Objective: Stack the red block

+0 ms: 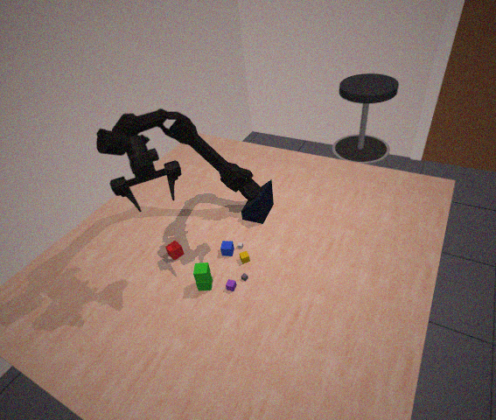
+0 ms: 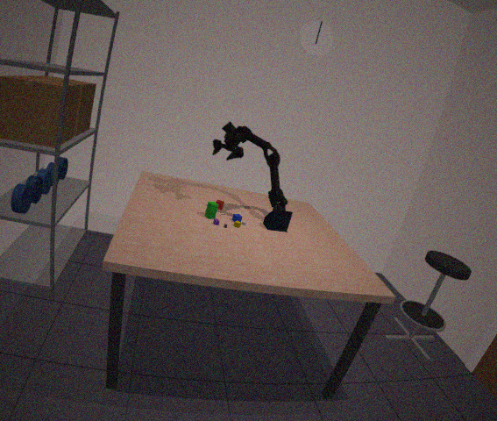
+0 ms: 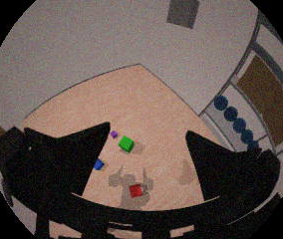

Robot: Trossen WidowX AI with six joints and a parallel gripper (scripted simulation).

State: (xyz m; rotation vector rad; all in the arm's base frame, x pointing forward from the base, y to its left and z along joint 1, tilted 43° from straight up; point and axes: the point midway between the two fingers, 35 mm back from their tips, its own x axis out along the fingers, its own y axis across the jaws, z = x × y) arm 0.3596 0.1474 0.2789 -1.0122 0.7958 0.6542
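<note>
Right now the purple block is 310 mm below my gripper tip, 160 mm to the left of it and 40 mm behind it. Round my gripper tip: blue block 310 mm below, 160 mm behind, 70 mm to the left; then yellow block 310 mm below, 160 mm behind, 140 mm to the left.
</note>
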